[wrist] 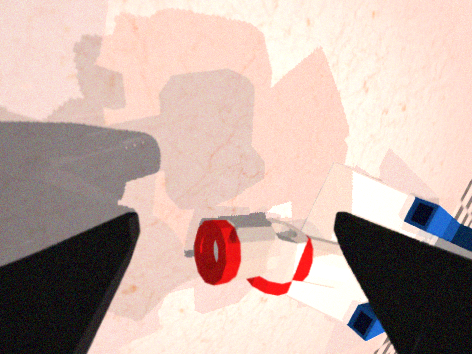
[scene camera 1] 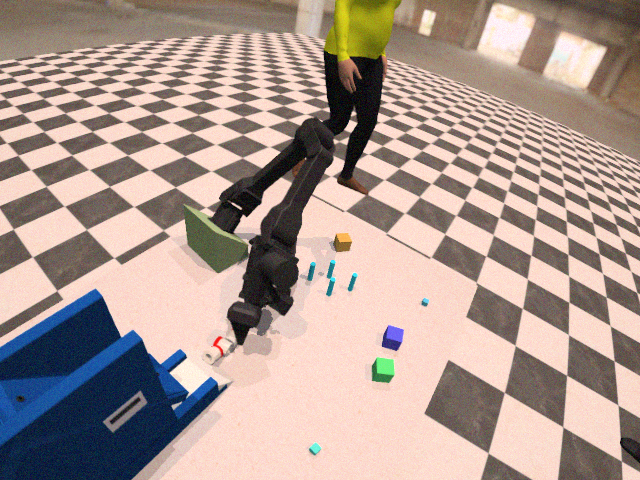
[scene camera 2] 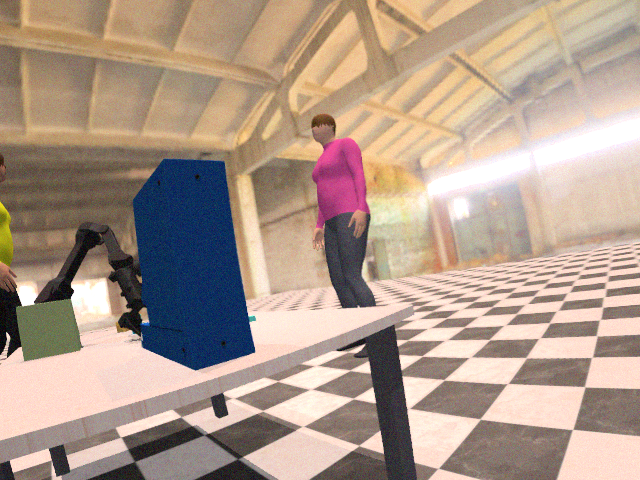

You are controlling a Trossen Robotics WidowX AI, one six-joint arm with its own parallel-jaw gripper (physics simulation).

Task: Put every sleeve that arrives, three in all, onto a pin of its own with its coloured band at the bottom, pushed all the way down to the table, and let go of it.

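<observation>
My gripper (scene camera 1: pixel 240 339) (wrist: pixel 238 221) is open, low over the table, with its fingertips on either side of the nearer sleeve in the wrist view. That white sleeve (wrist: pixel 254 250) lies on its side, its red band facing left, away from the chute; in scene camera 1 the fingers partly hide it. A second white sleeve (scene camera 1: pixel 210 354) (wrist: pixel 306 261) lies in line behind it, at the chute mouth, its red band towards the first. Several thin teal pins (scene camera 1: pixel 311 271) (scene camera 1: pixel 331 269) (scene camera 1: pixel 330 286) (scene camera 1: pixel 352 282) stand upright and bare. A third sleeve does not show.
The blue dispenser (scene camera 1: pixel 134 382) (scene camera 2: pixel 191 258) stands by the sleeves, its low side rails flanking the white chute (scene camera 1: pixel 190 376). A green block (scene camera 1: pixel 214 245) (scene camera 2: pixel 49 330) stands near the arm's base. Orange (scene camera 1: pixel 342 242), blue (scene camera 1: pixel 392 337) and green (scene camera 1: pixel 383 369) cubes and small teal cubes (scene camera 1: pixel 424 301) (scene camera 1: pixel 314 448) lie around.
</observation>
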